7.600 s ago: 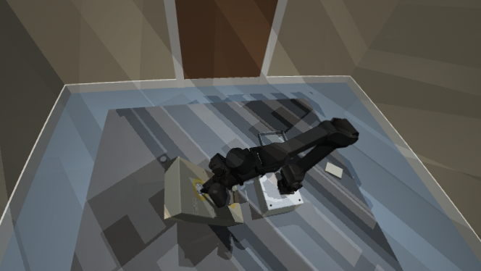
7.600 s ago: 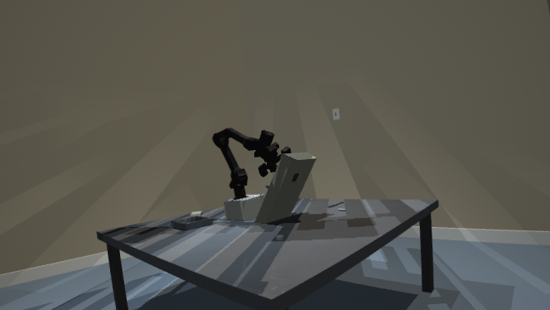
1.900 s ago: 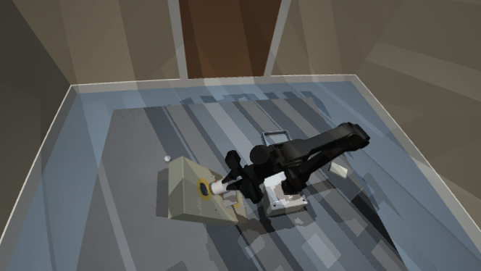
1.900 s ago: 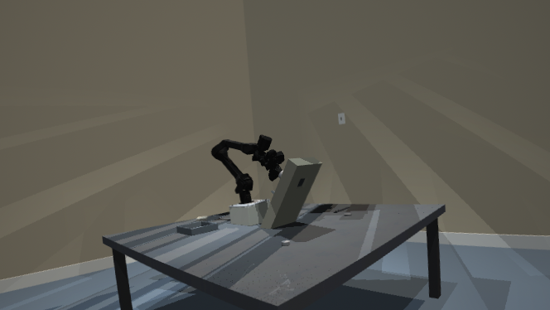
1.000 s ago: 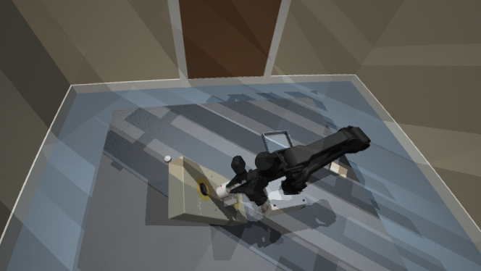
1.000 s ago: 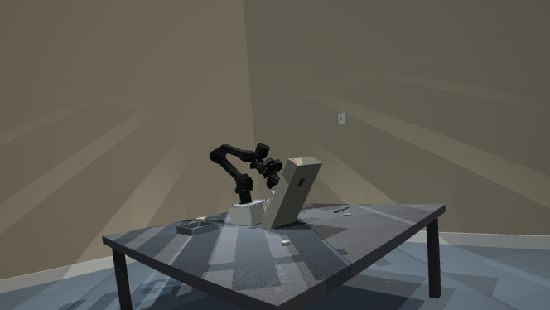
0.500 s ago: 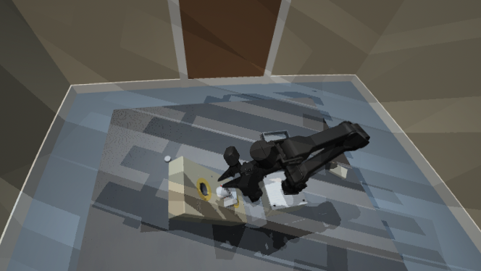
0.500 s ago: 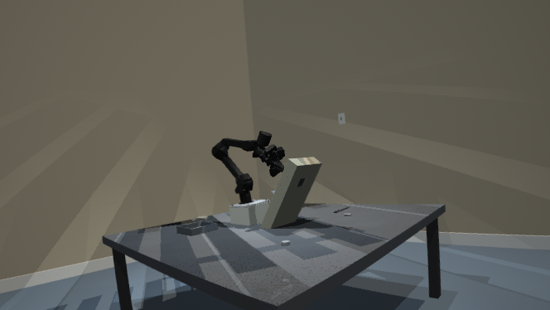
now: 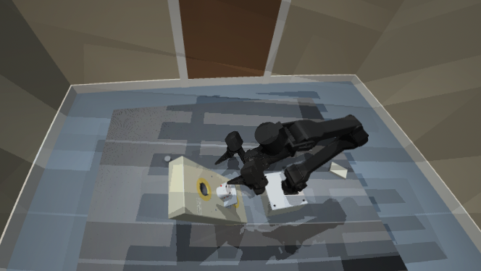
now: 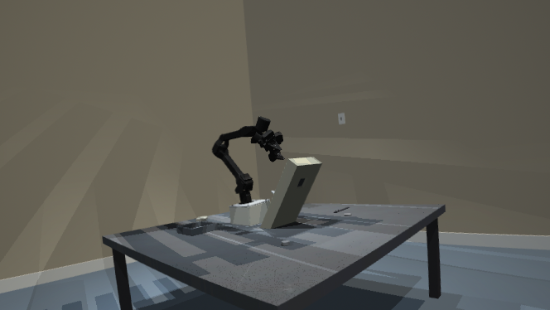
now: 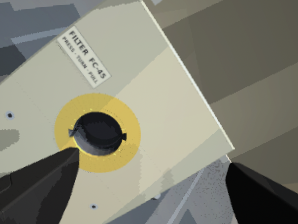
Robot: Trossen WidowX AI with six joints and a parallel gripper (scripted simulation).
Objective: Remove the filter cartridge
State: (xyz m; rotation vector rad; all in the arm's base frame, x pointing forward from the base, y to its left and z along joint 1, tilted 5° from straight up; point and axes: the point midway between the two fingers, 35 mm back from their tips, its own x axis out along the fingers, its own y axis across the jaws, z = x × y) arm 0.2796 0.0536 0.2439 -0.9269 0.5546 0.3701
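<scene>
Right now the grey filter cartridge is 2 cm behind my gripper tip, 1 cm to the right of it and 17 cm below it. The rest, counted from my gripper tip: tan card 64 cm behind, 16 cm to the right, 34 cm below; dark tray 33 cm behind, 33 cm to the right, 33 cm below; beige service panel 2 cm ahead, 19 cm below.
</scene>
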